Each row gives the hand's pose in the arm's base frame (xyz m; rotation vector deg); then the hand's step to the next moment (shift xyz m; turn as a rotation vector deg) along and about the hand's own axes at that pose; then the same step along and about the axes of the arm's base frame.
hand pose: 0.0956 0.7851 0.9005 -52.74 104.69 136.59
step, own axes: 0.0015 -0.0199 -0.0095 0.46 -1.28 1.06
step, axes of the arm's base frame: 0.0098 -0.0025 -0.0197 -0.42 1.19 -1.17
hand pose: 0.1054 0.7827 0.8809 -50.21 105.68 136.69
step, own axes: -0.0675 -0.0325 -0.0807 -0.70 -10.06 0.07
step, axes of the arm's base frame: 0.1018 -0.0399 -0.0128 3.87 3.41 -8.67
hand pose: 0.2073 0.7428 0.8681 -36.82 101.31 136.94
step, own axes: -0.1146 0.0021 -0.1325 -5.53 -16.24 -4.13
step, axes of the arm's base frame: 0.1393 -0.1051 0.0151 11.39 2.28 -13.28
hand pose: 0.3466 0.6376 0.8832 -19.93 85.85 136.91
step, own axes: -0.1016 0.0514 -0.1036 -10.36 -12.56 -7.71
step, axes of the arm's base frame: 0.0796 -0.1271 0.0347 14.65 -3.06 -10.03
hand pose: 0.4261 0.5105 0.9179 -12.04 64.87 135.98
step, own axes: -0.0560 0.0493 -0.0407 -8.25 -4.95 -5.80
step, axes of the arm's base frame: 0.0208 -0.0779 0.0268 9.17 -4.85 -4.30
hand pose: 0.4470 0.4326 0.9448 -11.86 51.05 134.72
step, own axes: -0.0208 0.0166 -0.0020 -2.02 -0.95 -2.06
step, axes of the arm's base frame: 0.0067 -0.0212 0.0147 2.05 -1.75 -1.40
